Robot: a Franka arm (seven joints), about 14 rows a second.
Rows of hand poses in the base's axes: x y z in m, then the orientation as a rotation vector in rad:
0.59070 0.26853 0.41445 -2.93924 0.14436 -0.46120
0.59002 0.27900 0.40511 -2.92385 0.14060 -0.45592
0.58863 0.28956 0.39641 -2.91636 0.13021 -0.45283
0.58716 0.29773 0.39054 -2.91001 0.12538 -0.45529
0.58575 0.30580 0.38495 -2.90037 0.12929 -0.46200
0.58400 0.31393 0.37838 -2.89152 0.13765 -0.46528
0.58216 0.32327 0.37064 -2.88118 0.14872 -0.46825
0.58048 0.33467 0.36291 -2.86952 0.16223 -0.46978
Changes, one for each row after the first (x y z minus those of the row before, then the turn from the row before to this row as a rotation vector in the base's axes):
-0.00068 0.01047 -0.00934 0.01572 0.00095 0.00464
-0.00139 0.01056 -0.00870 0.00721 0.00028 0.00804
-0.00147 0.00817 -0.00587 0.00547 -0.00284 0.00374
-0.00141 0.00807 -0.00559 0.00850 -0.00554 -0.00212
-0.00175 0.00813 -0.00657 0.00859 -0.00287 -0.00491
-0.00184 0.00934 -0.00774 0.01024 -0.00270 -0.00657
-0.00168 0.01140 -0.00773 0.01189 -0.00178 -0.00799

